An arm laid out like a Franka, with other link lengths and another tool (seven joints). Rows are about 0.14 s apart.
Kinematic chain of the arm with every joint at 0, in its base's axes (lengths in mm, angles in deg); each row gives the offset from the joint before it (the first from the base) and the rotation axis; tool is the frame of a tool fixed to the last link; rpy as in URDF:
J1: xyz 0 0 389.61 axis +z
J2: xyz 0 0 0 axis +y
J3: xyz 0 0 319.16 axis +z
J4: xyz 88.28 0 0 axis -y
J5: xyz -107.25 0 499.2 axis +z
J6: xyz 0 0 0 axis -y
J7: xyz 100.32 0 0 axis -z
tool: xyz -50 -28 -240.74 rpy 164.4 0 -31.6
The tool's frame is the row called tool.
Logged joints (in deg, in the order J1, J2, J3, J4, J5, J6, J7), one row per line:
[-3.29, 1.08, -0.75, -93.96, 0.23, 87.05, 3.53]
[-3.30, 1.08, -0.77, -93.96, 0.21, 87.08, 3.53]
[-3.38, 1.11, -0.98, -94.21, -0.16, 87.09, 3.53]
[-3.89, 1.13, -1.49, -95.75, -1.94, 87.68, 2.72]
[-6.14, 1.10, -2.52, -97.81, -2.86, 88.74, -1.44]
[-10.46, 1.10, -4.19, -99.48, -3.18, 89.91, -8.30]
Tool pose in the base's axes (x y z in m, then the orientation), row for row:
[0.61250, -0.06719, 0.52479, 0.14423, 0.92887, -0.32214, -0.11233]
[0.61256, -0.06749, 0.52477, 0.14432, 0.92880, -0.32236, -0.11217]
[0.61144, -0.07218, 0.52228, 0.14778, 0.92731, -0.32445, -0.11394]
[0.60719, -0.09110, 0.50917, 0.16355, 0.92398, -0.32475, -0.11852]
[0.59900, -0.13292, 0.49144, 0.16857, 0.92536, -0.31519, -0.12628]
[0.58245, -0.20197, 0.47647, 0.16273, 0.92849, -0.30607, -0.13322]
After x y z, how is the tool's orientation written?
As a quaternion, w x y z.
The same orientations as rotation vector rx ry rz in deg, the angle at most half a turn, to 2 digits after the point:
[153.40, -53.20, -18.55]
[153.38, -53.23, -18.52]
[152.83, -53.47, -18.78]
[150.95, -53.06, -19.36]
[150.76, -51.35, -20.57]
[151.76, -50.03, -21.77]

